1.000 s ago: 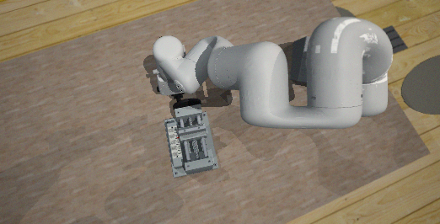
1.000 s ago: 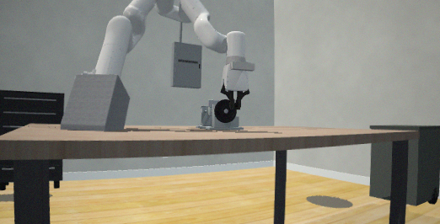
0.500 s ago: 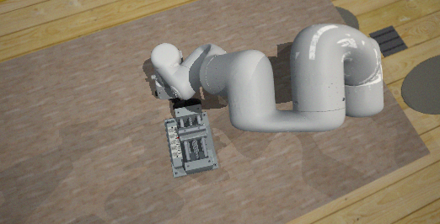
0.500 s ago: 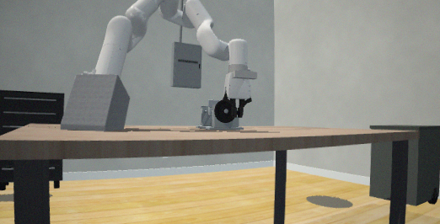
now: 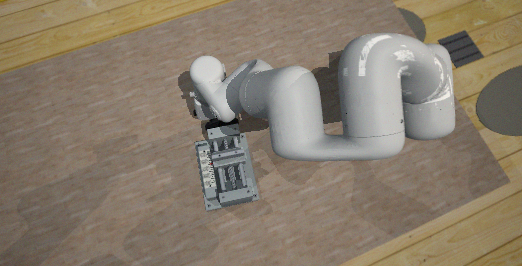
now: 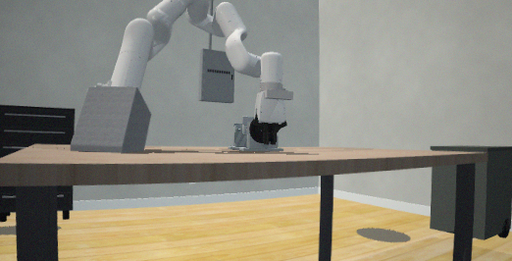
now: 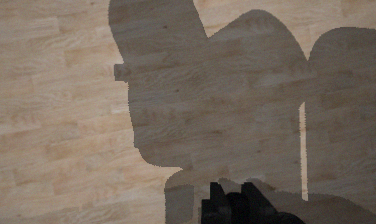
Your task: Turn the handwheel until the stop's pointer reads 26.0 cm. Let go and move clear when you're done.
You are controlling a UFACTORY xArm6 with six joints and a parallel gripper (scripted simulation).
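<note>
The stop carriage is 14 cm to the left of my hand and 5 cm above it. Also, from my hand: handwheel (2 cm to the left, 1 cm above).
</note>
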